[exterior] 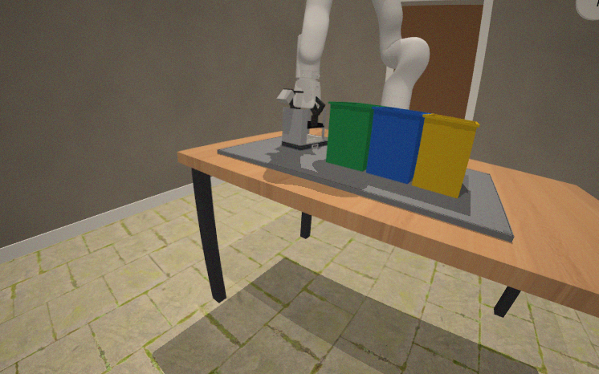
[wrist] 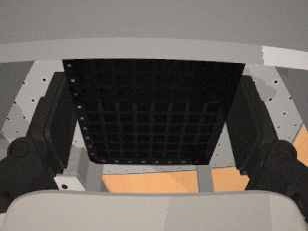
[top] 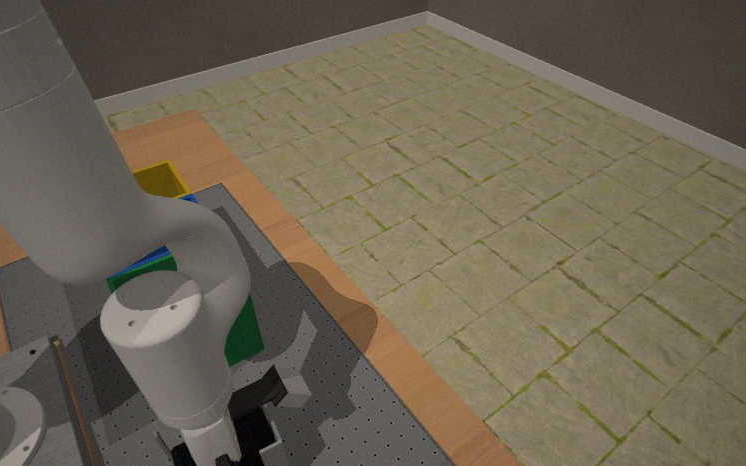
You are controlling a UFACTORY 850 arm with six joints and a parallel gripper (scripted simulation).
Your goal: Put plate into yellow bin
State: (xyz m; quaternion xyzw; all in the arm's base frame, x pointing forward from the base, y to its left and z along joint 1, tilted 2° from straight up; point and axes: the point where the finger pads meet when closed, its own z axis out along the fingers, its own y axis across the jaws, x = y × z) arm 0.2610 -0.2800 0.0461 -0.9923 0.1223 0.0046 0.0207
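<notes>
My hand is 6 cm above the white plate. The rest, counted from my hand: green bin: 8 cm ahead, 23 cm to the left; blue bin: 9 cm ahead, 36 cm to the left; black 96-well plate: 1 cm below.
</notes>
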